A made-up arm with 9 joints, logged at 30 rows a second.
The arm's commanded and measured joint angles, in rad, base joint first. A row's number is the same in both.
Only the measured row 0 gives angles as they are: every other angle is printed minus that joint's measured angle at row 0.
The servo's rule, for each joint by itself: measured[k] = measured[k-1] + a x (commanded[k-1-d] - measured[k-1]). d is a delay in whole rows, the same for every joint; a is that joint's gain. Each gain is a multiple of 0.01, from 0.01 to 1. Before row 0 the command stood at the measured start. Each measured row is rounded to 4 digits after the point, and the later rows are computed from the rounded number. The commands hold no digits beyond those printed.
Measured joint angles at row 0:
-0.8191, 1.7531, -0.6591, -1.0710, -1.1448, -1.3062, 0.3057, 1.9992, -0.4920
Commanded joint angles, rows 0 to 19:
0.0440, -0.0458, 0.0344, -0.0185, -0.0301, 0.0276, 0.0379, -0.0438, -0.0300
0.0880, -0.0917, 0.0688, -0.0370, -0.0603, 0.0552, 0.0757, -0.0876, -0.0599
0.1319, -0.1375, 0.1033, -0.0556, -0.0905, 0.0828, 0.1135, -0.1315, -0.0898
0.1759, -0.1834, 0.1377, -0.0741, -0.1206, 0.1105, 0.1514, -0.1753, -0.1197
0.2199, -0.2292, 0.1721, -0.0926, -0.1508, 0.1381, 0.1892, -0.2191, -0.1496
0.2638, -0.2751, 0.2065, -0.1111, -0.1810, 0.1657, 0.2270, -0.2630, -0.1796
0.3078, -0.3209, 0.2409, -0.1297, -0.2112, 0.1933, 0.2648, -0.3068, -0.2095
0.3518, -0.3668, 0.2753, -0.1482, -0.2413, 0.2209, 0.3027, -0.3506, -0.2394
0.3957, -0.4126, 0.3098, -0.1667, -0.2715, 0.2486, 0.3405, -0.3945, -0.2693
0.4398, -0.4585, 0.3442, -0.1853, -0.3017, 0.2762, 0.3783, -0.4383, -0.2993
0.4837, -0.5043, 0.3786, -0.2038, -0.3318, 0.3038, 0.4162, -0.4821, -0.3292
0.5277, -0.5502, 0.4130, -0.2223, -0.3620, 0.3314, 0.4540, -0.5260, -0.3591
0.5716, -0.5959, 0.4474, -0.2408, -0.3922, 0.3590, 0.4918, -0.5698, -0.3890
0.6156, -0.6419, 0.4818, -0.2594, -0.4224, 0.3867, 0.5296, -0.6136, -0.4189
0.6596, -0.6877, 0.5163, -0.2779, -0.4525, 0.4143, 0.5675, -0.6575, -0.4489
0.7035, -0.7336, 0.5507, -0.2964, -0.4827, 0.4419, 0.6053, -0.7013, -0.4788
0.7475, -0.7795, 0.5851, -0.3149, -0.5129, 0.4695, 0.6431, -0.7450, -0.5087
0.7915, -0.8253, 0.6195, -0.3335, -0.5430, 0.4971, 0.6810, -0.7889, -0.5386
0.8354, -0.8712, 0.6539, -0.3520, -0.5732, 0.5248, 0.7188, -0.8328, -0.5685
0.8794, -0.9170, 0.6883, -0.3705, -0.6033, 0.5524, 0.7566, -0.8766, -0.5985
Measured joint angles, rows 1 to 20:
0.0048, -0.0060, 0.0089, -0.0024, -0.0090, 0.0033, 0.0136, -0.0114, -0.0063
0.0140, -0.0171, 0.0245, -0.0069, -0.0244, 0.0095, 0.0360, -0.0312, -0.0176
0.0270, -0.0328, 0.0450, -0.0132, -0.0442, 0.0183, 0.0639, -0.0573, -0.0328
0.0434, -0.0524, 0.0691, -0.0211, -0.0671, 0.0294, 0.0954, -0.0880, -0.0510
0.0628, -0.0754, 0.0959, -0.0304, -0.0922, 0.0424, 0.1292, -0.1221, -0.0717
0.0849, -0.1014, 0.1247, -0.0409, -0.1188, 0.0572, 0.1644, -0.1587, -0.0944
0.1094, -0.1299, 0.1549, -0.0524, -0.1465, 0.0735, 0.2005, -0.1972, -0.1186
0.1361, -0.1607, 0.1862, -0.0649, -0.1749, 0.0912, 0.2373, -0.2371, -0.1440
0.1647, -0.1934, 0.2183, -0.0781, -0.2039, 0.1101, 0.2745, -0.2780, -0.1703
0.1950, -0.2279, 0.2510, -0.0920, -0.2332, 0.1300, 0.3119, -0.3197, -0.1974
0.2268, -0.2638, 0.2842, -0.1065, -0.2628, 0.1509, 0.3494, -0.3619, -0.2251
0.2599, -0.3010, 0.3177, -0.1216, -0.2926, 0.1726, 0.3871, -0.4046, -0.2532
0.2942, -0.3393, 0.3514, -0.1371, -0.3225, 0.1950, 0.4248, -0.4476, -0.2817
0.3296, -0.3786, 0.3853, -0.1530, -0.3525, 0.2180, 0.4625, -0.4908, -0.3105
0.3659, -0.4188, 0.4194, -0.1692, -0.3825, 0.2416, 0.5003, -0.5341, -0.3396
0.4030, -0.4597, 0.4535, -0.1857, -0.4126, 0.2656, 0.5381, -0.5776, -0.3688
0.4409, -0.5013, 0.4877, -0.2025, -0.4427, 0.2901, 0.5759, -0.6211, -0.3982
0.4795, -0.5434, 0.5220, -0.2195, -0.4728, 0.3149, 0.6137, -0.6647, -0.4277
0.5186, -0.5860, 0.5563, -0.2367, -0.5029, 0.3401, 0.6515, -0.7084, -0.4573
0.5583, -0.6290, 0.5906, -0.2541, -0.5330, 0.3656, 0.6893, -0.7521, -0.4870
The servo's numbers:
d 0
a 0.11 0.13 0.26 0.13 0.30 0.12 0.36 0.26 0.21

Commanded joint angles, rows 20 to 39:
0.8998, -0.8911, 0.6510, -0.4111, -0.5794, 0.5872, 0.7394, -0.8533, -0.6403
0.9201, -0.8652, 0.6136, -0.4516, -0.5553, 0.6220, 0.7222, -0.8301, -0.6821
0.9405, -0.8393, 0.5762, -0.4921, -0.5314, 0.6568, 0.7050, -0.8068, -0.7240
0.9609, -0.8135, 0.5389, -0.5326, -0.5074, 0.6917, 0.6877, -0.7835, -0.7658
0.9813, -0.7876, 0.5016, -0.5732, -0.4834, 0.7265, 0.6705, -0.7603, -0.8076
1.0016, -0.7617, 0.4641, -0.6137, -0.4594, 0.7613, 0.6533, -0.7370, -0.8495
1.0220, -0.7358, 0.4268, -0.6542, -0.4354, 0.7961, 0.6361, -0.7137, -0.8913
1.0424, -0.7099, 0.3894, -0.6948, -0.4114, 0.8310, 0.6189, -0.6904, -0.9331
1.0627, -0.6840, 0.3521, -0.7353, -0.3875, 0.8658, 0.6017, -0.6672, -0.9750
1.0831, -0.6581, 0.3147, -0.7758, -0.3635, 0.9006, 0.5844, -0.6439, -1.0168
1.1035, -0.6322, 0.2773, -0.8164, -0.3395, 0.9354, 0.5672, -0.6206, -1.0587
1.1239, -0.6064, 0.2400, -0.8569, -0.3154, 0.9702, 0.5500, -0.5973, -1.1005
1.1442, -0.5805, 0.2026, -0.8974, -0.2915, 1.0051, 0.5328, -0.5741, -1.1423
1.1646, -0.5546, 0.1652, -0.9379, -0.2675, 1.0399, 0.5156, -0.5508, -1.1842
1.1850, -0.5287, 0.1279, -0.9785, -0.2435, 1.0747, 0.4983, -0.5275, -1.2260
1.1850, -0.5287, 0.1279, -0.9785, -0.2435, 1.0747, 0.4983, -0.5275, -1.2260
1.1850, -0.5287, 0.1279, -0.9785, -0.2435, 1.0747, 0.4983, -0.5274, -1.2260
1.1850, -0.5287, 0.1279, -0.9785, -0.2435, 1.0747, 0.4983, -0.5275, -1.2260
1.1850, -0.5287, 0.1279, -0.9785, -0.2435, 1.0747, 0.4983, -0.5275, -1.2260
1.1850, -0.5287, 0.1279, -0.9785, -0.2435, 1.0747, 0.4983, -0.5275, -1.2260
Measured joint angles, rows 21 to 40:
0.5959, -0.6631, 0.6063, -0.2745, -0.5469, 0.3922, 0.7073, -0.7784, -0.5192
0.6316, -0.6894, 0.6082, -0.2975, -0.5494, 0.4198, 0.7127, -0.7918, -0.5534
0.6656, -0.7089, 0.5999, -0.3228, -0.5440, 0.4482, 0.7099, -0.7957, -0.5892
0.6981, -0.7225, 0.5840, -0.3501, -0.5330, 0.4774, 0.7019, -0.7925, -0.6263
0.7293, -0.7310, 0.5626, -0.3791, -0.5181, 0.5073, 0.6906, -0.7841, -0.6644
0.7593, -0.7350, 0.5370, -0.4096, -0.5005, 0.5378, 0.6772, -0.7719, -0.7033
0.7882, -0.7351, 0.5083, -0.4414, -0.4810, 0.5688, 0.6624, -0.7568, -0.7428
0.8162, -0.7318, 0.4774, -0.4743, -0.4601, 0.6003, 0.6467, -0.7395, -0.7828
0.8433, -0.7256, 0.4448, -0.5082, -0.4383, 0.6322, 0.6305, -0.7207, -0.8232
0.8697, -0.7168, 0.4110, -0.5430, -0.4159, 0.6644, 0.6139, -0.7007, -0.8639
0.8954, -0.7058, 0.3762, -0.5785, -0.3930, 0.6969, 0.5971, -0.6799, -0.9048
0.9205, -0.6929, 0.3408, -0.6147, -0.3697, 0.7297, 0.5801, -0.6584, -0.9459
0.9451, -0.6783, 0.3049, -0.6515, -0.3462, 0.7627, 0.5631, -0.6365, -0.9871
0.9692, -0.6622, 0.2686, -0.6887, -0.3226, 0.7960, 0.5460, -0.6142, -1.0285
0.9929, -0.6448, 0.2320, -0.7264, -0.2989, 0.8294, 0.5288, -0.5917, -1.0700
1.0140, -0.6297, 0.2049, -0.7592, -0.2823, 0.8588, 0.5178, -0.5750, -1.1028
1.0328, -0.6166, 0.1849, -0.7877, -0.2707, 0.8847, 0.5108, -0.5626, -1.1287
1.0495, -0.6052, 0.1701, -0.8125, -0.2625, 0.9075, 0.5063, -0.5535, -1.1491
1.0644, -0.5953, 0.1591, -0.8341, -0.2568, 0.9276, 0.5034, -0.5467, -1.1652
1.0777, -0.5866, 0.1510, -0.8529, -0.2528, 0.9453, 0.5016, -0.5417, -1.1780

